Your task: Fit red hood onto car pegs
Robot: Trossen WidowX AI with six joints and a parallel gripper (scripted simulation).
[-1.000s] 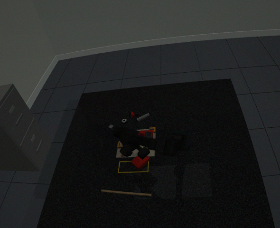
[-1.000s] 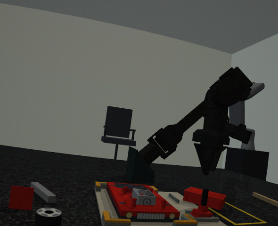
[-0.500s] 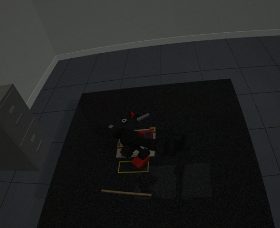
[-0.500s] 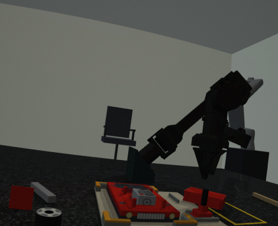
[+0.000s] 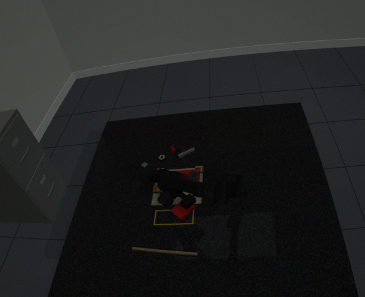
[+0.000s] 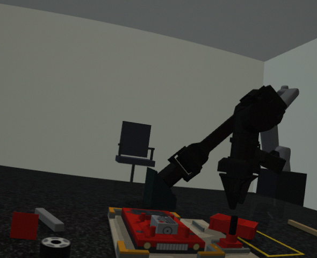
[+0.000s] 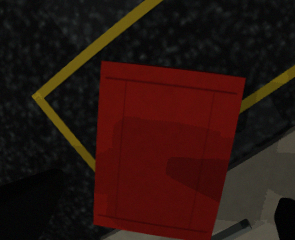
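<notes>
Now: the red hood 4 cm below my gripper tip. From my gripper tip the other things lie so: grey engine block (17 cm to the right, 8 cm ahead, 4 cm below); then orange-cornered jig (16 cm to the right, 6 cm ahead, 5 cm below); then wooden stick (22 cm to the left, 5 cm below, 5 cm ahead).
</notes>
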